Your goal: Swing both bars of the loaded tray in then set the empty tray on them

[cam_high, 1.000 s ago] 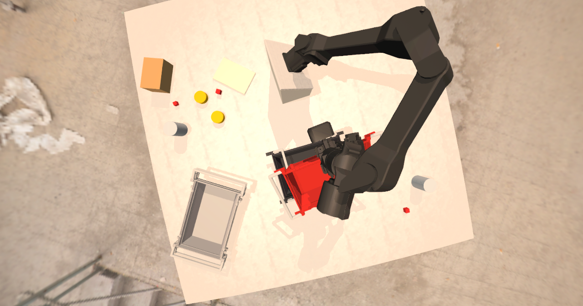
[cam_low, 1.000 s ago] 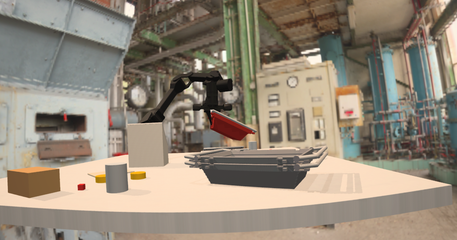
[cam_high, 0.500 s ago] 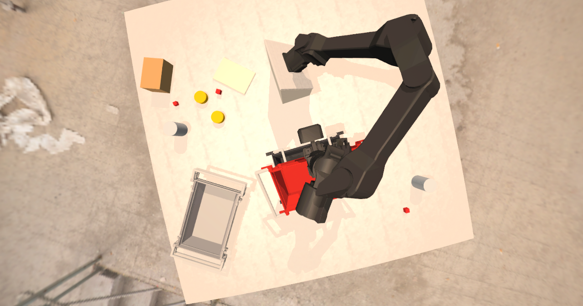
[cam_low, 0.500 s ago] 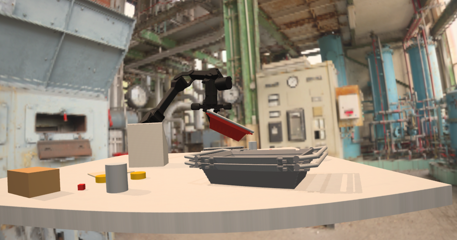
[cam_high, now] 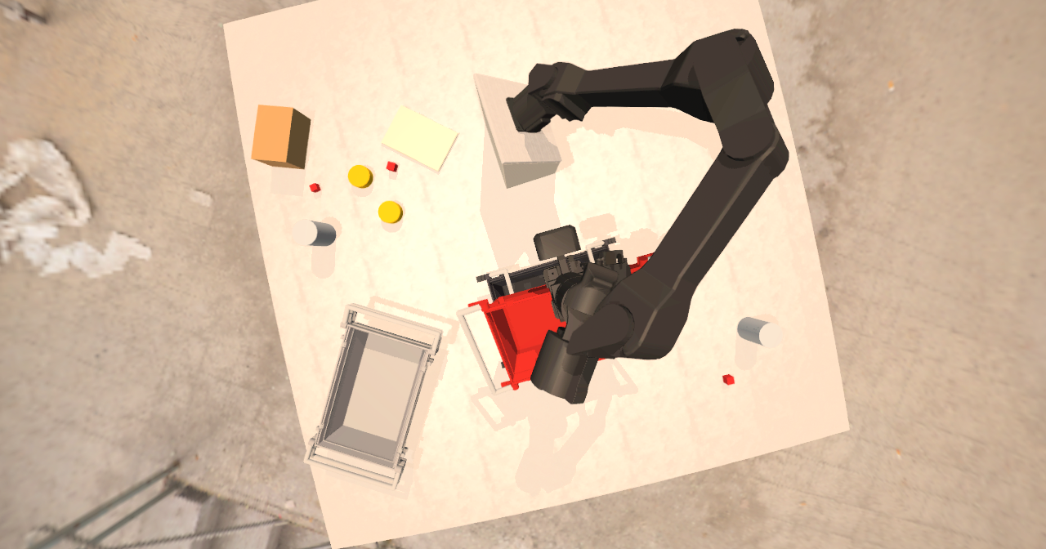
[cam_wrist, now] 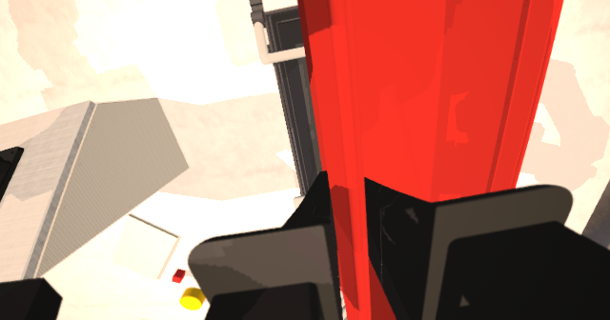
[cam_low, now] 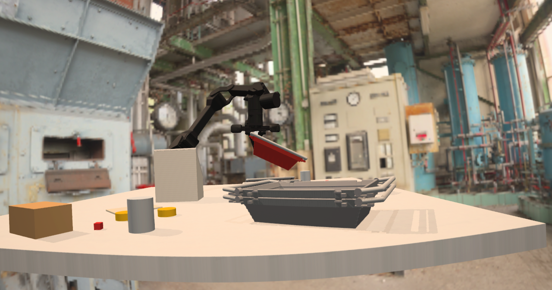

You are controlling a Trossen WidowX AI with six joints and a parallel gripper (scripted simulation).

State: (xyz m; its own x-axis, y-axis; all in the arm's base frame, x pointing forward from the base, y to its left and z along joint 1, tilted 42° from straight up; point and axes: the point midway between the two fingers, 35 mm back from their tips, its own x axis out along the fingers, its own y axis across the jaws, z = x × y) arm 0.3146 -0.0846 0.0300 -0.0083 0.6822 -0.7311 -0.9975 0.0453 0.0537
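The red tray lies 8 cm ahead of my gripper tip, 1 cm to the right of it and 1 cm below it. From my gripper tip the other things lie so: pale flat plate: 40 cm behind, 18 cm to the right, 18 cm below; orange box: 50 cm behind, 47 cm to the right, 15 cm below.
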